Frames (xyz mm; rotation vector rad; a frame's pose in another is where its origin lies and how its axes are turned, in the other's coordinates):
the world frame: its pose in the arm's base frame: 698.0 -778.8 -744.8 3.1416 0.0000 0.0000
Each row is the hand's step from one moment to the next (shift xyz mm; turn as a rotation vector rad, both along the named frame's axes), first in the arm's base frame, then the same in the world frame.
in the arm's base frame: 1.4 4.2 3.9 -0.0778 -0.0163 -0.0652
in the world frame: 1.4 -4.2 -3.9 -0.0778 0.0163 0.0652
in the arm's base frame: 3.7 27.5 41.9 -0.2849 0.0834 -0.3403
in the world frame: 3.7 -27.5 -41.9 -0.2849 -0.0834 0.3403
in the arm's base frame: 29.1 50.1 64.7 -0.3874 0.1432 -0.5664
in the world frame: 29.1 -50.1 -64.7 -0.3874 -0.1432 0.5664
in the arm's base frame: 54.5 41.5 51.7 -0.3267 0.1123 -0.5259
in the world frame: 54.5 -41.5 -51.7 -0.3267 -0.1123 0.5259
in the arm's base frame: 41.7 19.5 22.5 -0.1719 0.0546 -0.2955
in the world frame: 41.7 -19.5 -22.5 -0.1719 -0.0546 0.2955
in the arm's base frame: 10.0 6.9 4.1 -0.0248 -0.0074 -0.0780
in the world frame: 10.0 -6.9 -4.1 -0.0248 0.0074 0.0780
